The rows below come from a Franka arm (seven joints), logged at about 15 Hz.
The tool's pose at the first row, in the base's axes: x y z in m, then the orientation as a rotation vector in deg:
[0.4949 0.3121 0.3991 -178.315 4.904 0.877]
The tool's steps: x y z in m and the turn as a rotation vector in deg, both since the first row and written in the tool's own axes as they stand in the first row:
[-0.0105 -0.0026 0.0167 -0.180 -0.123 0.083]
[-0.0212 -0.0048 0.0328 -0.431 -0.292 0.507]
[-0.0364 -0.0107 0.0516 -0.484 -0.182 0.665]
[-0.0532 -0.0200 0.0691 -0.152 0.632 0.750]
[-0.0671 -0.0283 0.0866 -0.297 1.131 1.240]
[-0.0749 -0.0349 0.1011 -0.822 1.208 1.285]
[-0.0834 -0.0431 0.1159 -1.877 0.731 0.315]
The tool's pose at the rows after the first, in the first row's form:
[0.4844 0.3157 0.3826 -178.487 5.034 1.079]
[0.4737 0.3190 0.3667 -178.714 5.696 1.364]
[0.4587 0.3262 0.3482 -178.764 5.947 1.199]
[0.4423 0.3369 0.3312 -178.454 6.089 -0.084]
[0.4287 0.3465 0.3140 -178.585 6.868 -0.845]
[0.4211 0.3539 0.2998 -179.108 6.956 -0.944]
[0.4130 0.3630 0.2853 179.635 -5.435 0.175]

